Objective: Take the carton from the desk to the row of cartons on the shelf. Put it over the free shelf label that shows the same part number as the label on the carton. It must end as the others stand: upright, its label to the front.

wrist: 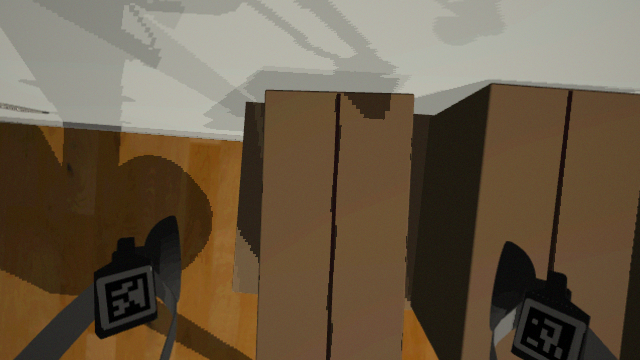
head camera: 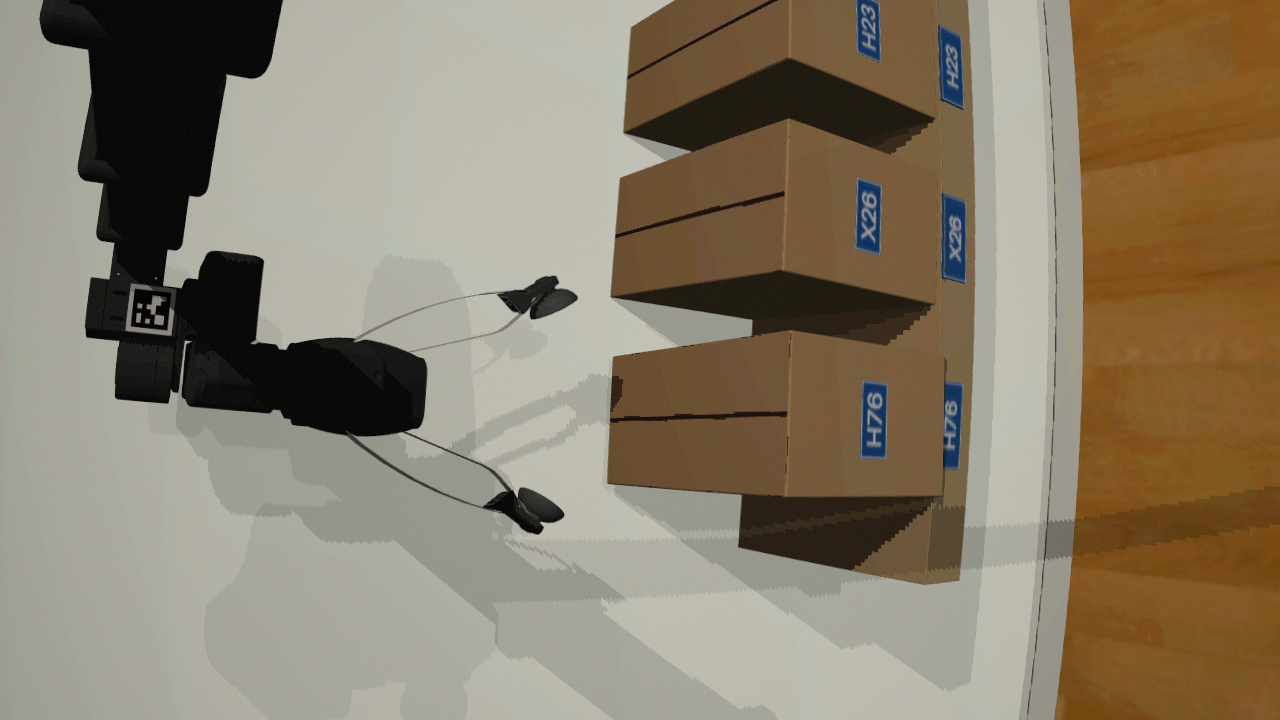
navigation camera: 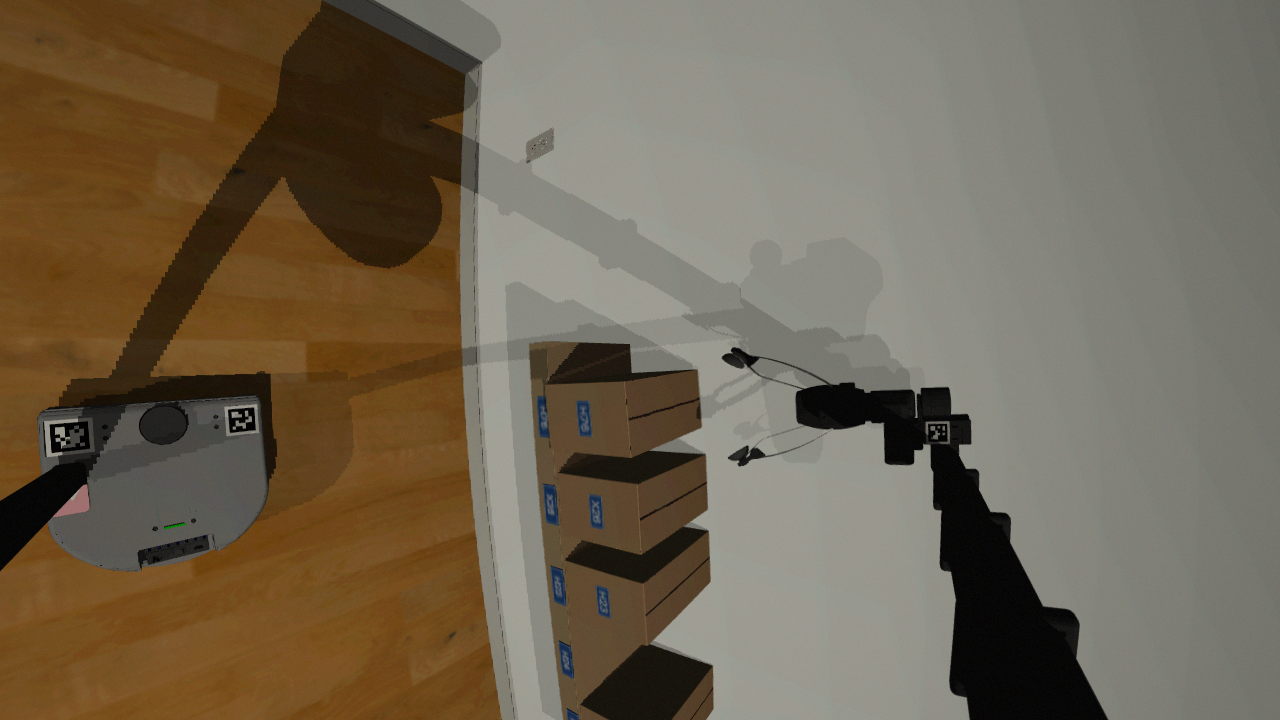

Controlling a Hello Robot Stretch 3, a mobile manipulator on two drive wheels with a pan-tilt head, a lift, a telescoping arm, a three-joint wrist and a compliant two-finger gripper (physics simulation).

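Places are measured from the robot's base along level axes (x ahead, y left, z up), in millimetres.
Where they show: gripper, fingertip midpoint: [head camera: 565,406] [navigation camera: 726,407]; robot's base at its link origin: [navigation camera: 164,422].
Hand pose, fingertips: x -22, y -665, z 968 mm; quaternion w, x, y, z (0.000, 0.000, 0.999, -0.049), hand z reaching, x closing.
Note:
Things, the pixels of their top centre, and the offset from my fingertips. "spot": a spot on its surface instead. Level surfaces: height alone.
- carton labelled H76 at its top centre: [head camera: 686,417] [navigation camera: 669,407] dx +2, dy +17, dz -102 mm
- shelf at a spot on its surface: [head camera: 943,548] [navigation camera: 539,358] spot: dx +104, dy +132, dz -304 mm
- shelf label H76 at a spot on its surface: [head camera: 953,426] [navigation camera: 542,416] spot: dx -2, dy +135, dz -304 mm
- Carton X26 at its top centre: [head camera: 689,216] [navigation camera: 678,498] dx -169, dy +6, dz -102 mm
- carton H23 at its top centre: [head camera: 698,39] [navigation camera: 681,583] dx -337, dy +8, dz -102 mm
- carton at a spot on its surface: [navigation camera: 657,689] spot: dx -607, dy +14, dz -172 mm
- floor at its surface level: dz -968 mm
The carton labelled H76 [head camera: 698,452] [navigation camera: 586,438] [wrist: 372,200] stands upright on the shelf [head camera: 943,548] [navigation camera: 538,360], at the end of the row. Its label [head camera: 874,420] [navigation camera: 583,418] faces front, above the shelf label H76 [head camera: 953,426] [navigation camera: 542,416]. In the head view its lower front edge hides part of that shelf label and stands slightly farther forward than its neighbours. My gripper [head camera: 546,403] [navigation camera: 741,407] [wrist: 334,258] is open and empty, above this carton and apart from it, with its fingers spread wider than the carton.
Carton X26 [head camera: 698,237] [navigation camera: 601,514] stands beside it with a narrow gap, then carton H23 [head camera: 716,53] [navigation camera: 608,617]. Another carton [navigation camera: 657,689] shows farther along. The wall [navigation camera: 895,134] is behind. My base [navigation camera: 179,483] is on the floor [navigation camera: 375,537]. The desk does not show.

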